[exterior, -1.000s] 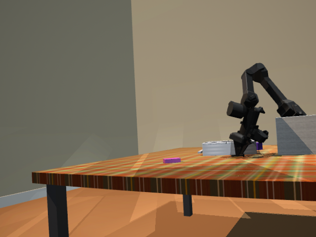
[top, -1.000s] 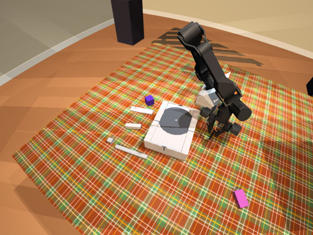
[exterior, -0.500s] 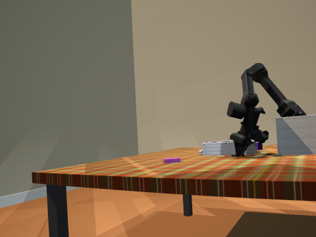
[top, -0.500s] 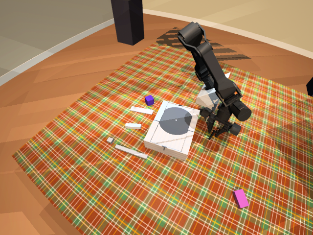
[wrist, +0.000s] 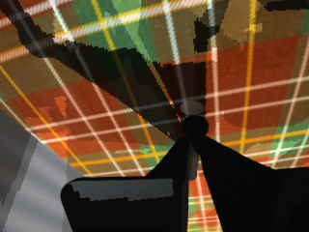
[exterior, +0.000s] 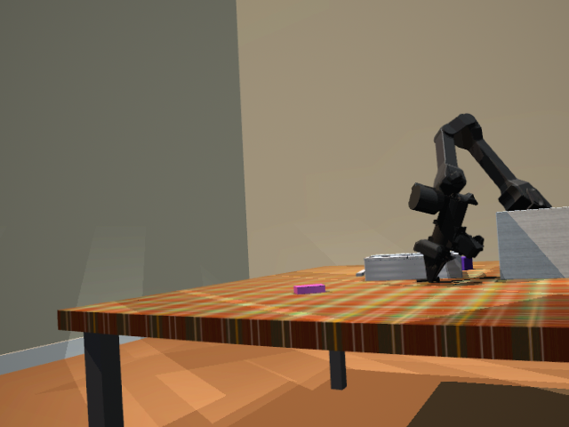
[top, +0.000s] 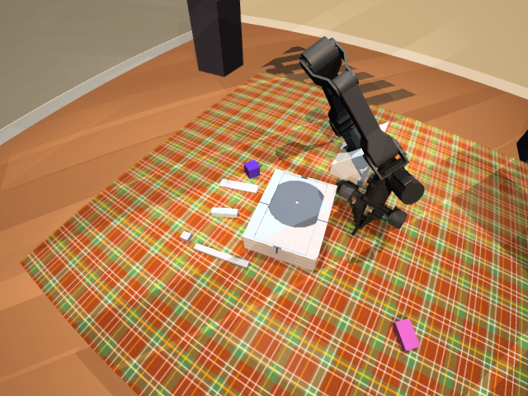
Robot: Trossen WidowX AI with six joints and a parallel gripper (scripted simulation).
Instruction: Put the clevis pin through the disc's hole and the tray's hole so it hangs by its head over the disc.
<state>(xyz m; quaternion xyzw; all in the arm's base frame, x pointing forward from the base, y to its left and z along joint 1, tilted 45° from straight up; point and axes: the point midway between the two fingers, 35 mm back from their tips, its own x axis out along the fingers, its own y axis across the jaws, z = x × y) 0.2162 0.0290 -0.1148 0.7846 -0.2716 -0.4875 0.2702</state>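
Now: gripper tip 180 mm to the left of the grey aluminium disc, 50 mm below it and 50 mm short of it. The rest, counted from my gripper tip: dark clevis pin 10 mm ahead; pink block 220 mm ahead, 190 mm to the left, 10 mm above; steel tray 170 mm to the right, 80 mm ahead, 40 mm above.
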